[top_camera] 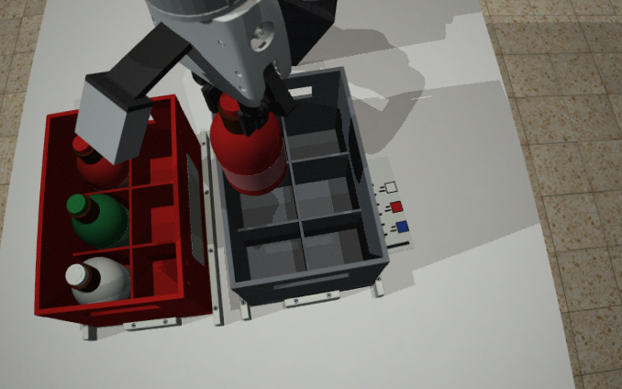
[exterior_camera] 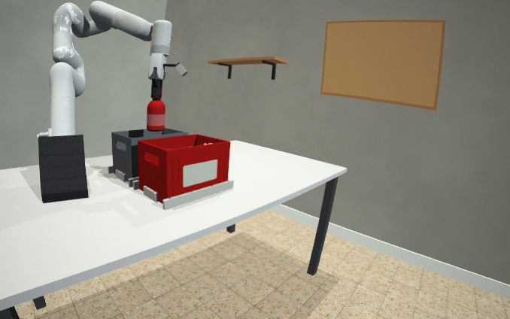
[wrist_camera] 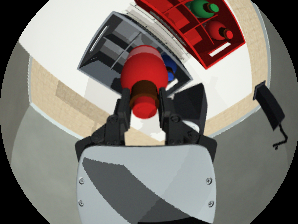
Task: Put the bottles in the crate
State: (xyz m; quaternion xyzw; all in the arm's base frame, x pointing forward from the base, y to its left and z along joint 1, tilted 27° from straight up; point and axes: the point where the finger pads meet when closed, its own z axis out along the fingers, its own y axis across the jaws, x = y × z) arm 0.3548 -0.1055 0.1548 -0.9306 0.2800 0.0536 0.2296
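Right now the grey crate is 250 mm below my hand, 40 mm to the left of it and 10 mm behind it. Round my hand: red-label bottle (250 mm to the right, 250 mm below, 40 mm behind); then blue bottle (250 mm below, 90 mm behind, 20 mm to the right); then green bottle (250 mm below, 230 mm to the right, 50 mm ahead).
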